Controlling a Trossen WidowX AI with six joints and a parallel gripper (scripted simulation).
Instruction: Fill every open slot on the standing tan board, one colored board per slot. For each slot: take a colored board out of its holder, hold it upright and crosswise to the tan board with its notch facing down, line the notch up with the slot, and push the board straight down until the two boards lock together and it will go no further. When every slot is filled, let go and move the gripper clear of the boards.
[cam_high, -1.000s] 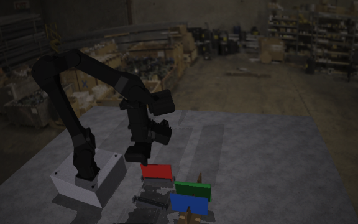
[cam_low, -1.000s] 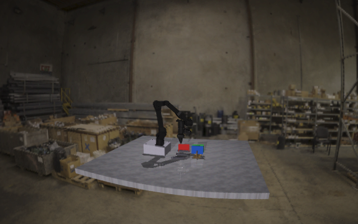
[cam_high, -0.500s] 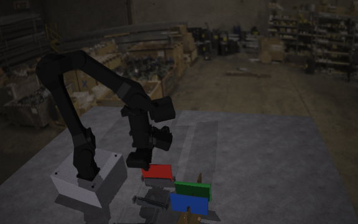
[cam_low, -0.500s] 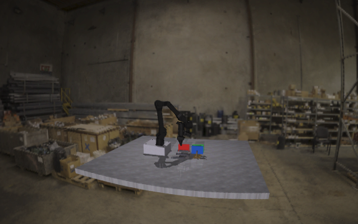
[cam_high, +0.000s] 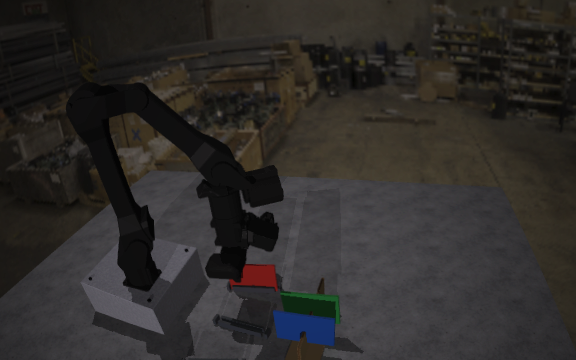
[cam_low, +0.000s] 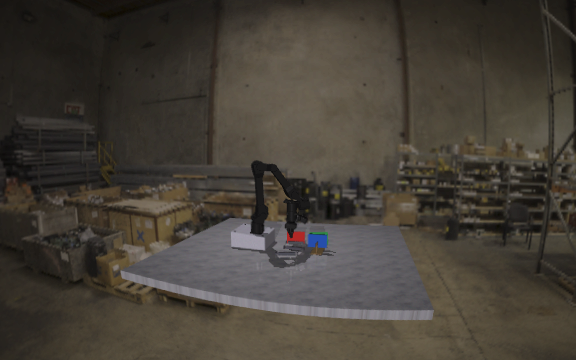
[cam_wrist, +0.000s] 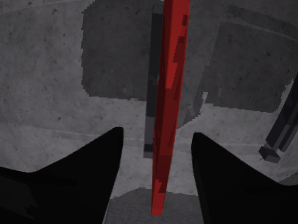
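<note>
Right now the red board is 20 mm ahead of my gripper tip and 10 mm below it. Round my gripper tip: blue board: 160 mm ahead, 150 mm to the right, 20 mm above; green board: 160 mm ahead, 100 mm to the right, 20 mm above; tan board: 160 mm ahead, 100 mm to the right, 10 mm below.
</note>
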